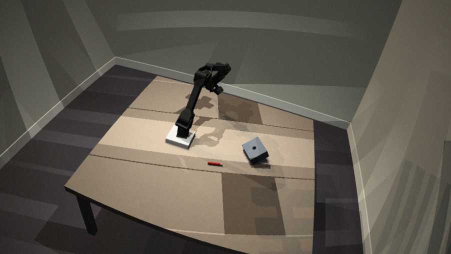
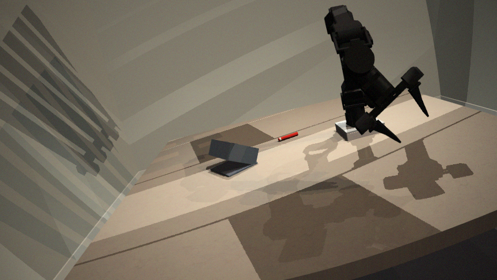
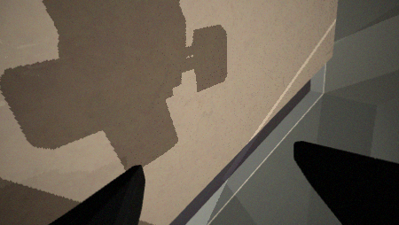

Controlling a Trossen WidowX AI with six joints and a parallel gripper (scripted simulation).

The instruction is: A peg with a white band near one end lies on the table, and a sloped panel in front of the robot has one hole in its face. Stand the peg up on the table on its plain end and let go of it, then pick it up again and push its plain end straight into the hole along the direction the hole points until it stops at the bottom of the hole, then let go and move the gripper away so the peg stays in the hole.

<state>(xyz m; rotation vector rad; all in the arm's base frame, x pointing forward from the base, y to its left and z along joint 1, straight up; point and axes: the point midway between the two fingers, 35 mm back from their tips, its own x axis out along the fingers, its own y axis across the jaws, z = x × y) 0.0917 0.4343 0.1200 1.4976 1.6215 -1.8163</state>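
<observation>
Right now my gripper tip is 16 cm short of the red peg, 62 cm to the left of it and 12 cm above it. Also, from my gripper tip: dark flat foot 38 cm ahead, 48 cm to the right, 12 cm below; then sloped panel 36 cm ahead, 49 cm to the right, 7 cm below.
</observation>
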